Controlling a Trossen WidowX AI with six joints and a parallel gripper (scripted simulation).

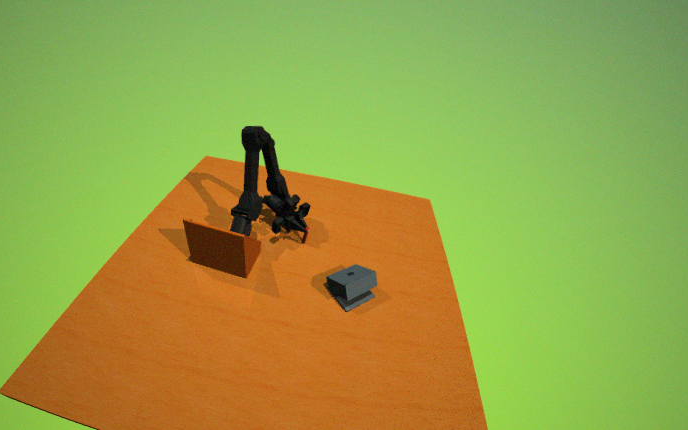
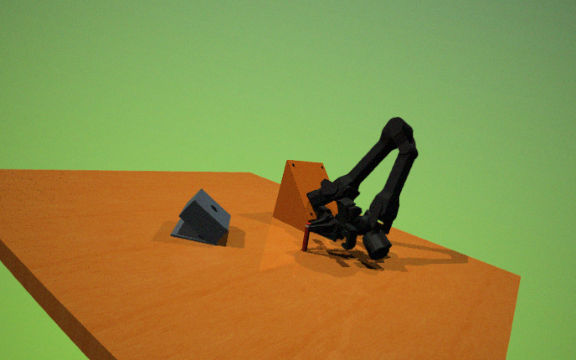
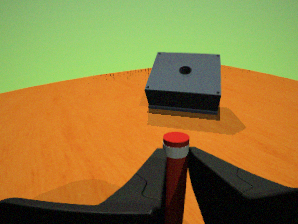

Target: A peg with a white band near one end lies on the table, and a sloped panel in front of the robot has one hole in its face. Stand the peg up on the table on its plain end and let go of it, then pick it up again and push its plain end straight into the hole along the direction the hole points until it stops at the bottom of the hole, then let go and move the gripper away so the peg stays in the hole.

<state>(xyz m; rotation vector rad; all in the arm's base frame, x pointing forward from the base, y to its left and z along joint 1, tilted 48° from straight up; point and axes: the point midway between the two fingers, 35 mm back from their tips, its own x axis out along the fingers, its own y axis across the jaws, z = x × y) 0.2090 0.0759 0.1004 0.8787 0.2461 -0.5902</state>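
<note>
Right now the red peg is 1 cm below my gripper tip. Round my gripper tip: grey sloped panel 18 cm ahead, 20 cm to the right, 2 cm below.
</note>
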